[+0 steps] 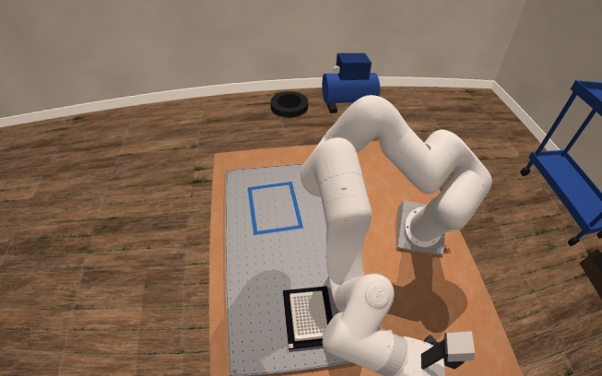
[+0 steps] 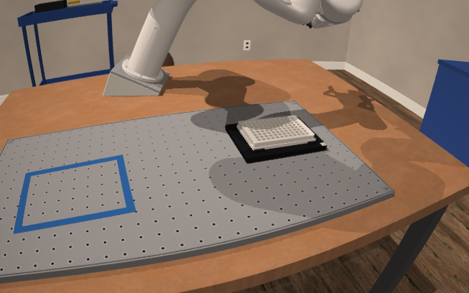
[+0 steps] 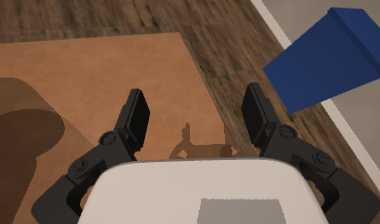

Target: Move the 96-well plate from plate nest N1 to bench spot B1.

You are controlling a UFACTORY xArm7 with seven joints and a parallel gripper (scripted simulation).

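Now: the white 96-well plate 28 cm ahead of my hand, 21 cm to the right of it and 19 cm below it. From my hand the other things lie so: black plate nest: 28 cm ahead, 21 cm to the right, 20 cm below.
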